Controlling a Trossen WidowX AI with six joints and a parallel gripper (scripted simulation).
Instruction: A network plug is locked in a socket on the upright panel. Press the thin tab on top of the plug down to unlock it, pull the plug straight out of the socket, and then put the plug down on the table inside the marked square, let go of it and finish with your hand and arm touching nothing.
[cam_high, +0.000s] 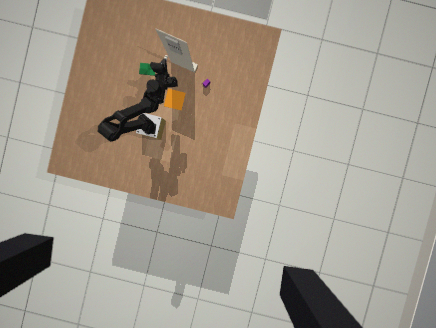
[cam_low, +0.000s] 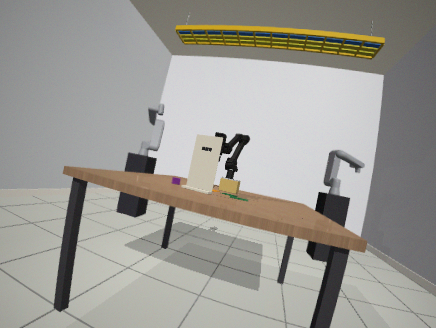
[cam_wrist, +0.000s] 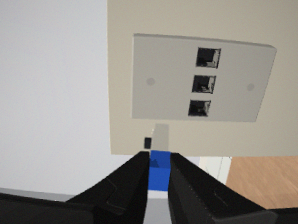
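The orange square lies 120 mm behind my gripper tip and 280 mm below it. From my gripper tip the other things lie so: thin pale tab 10 mm ahead; upright panel 110 mm ahead, 30 mm to the right, 140 mm below; network plug 10 mm ahead.
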